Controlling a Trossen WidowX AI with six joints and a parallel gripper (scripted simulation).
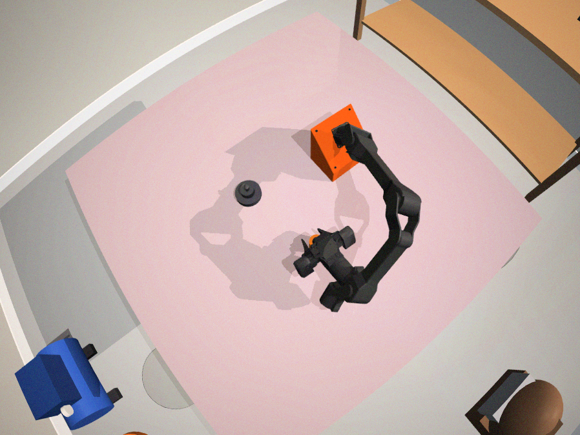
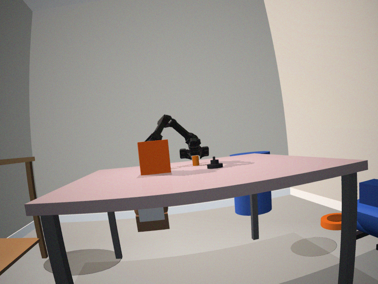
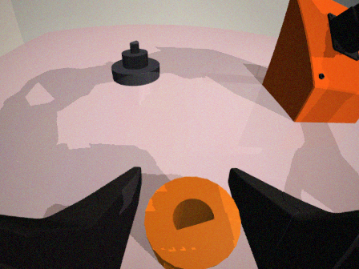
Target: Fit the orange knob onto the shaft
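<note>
My gripper tip is now 3 cm to the right of the orange knob and 2 cm above it. Also, from my gripper tip: pedestal 8 cm ahead, 23 cm to the right, 1 cm below.
</note>
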